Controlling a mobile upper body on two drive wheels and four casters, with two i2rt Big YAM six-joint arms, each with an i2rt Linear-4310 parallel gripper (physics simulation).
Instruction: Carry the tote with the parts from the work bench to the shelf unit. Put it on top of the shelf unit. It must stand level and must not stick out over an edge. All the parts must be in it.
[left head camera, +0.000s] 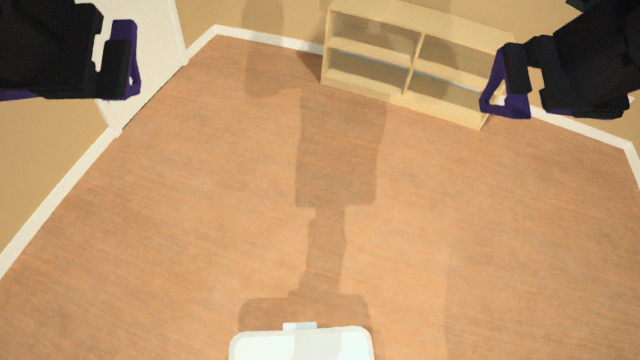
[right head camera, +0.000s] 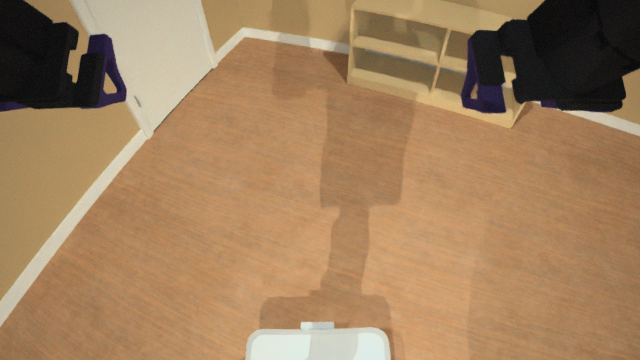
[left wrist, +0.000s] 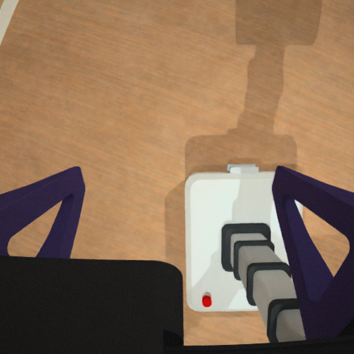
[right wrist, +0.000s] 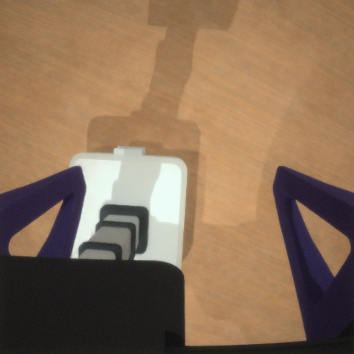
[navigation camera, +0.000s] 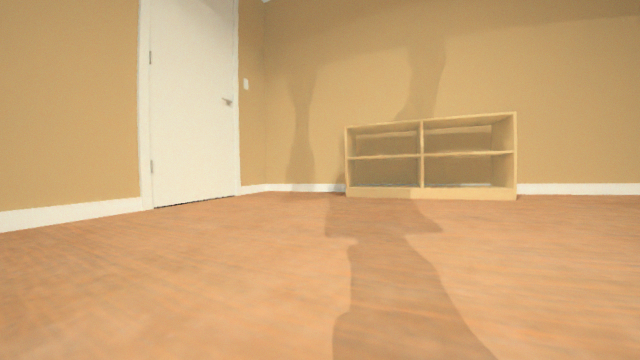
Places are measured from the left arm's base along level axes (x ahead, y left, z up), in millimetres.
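Where they show: left gripper, between the fingertips: (left head camera: 94, 88) (right head camera: 87, 96); right gripper, between the fingertips: (left head camera: 514, 107) (right head camera: 503, 101).
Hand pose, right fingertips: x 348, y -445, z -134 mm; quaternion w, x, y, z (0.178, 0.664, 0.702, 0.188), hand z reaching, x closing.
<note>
After its pixels a point has its place.
The shelf unit (left head camera: 420, 17) {z -799, x 1993, y -1049 mm} (right head camera: 425, 11) {z -800, x 2000, y -916 mm} (navigation camera: 465, 194) {z -1372, x 1705, y -1289 mm} is light wood with two columns and two levels. It stands ahead against the far wall, right of the middle in the navigation view. No thing shows on the visible part of its top or in its compartments. My left gripper (left wrist: 178, 176) is open and empty, high above the floor. My right gripper (right wrist: 179, 176) is open and empty at a similar height, and partly covers the shelf unit in both head views. The tote, its parts and the work bench do not show in these views.
My white base (left head camera: 265, 347) {z -1150, x 260, y -97 mm} (right head camera: 285, 345) {z -1150, x 260, y -111 mm} (left wrist: 212, 205) (right wrist: 170, 200) is below, with a red knob (left wrist: 207, 301). A wooden floor (navigation camera: 200, 275) {z -1410, x 749, y 44 mm} stretches to the shelf unit, with my shadow on it. A white door (right head camera: 155, 45) {z -912, x 1902, y 788 mm} (navigation camera: 192, 100) {z -581, x 1913, y 785 mm} is at the left.
</note>
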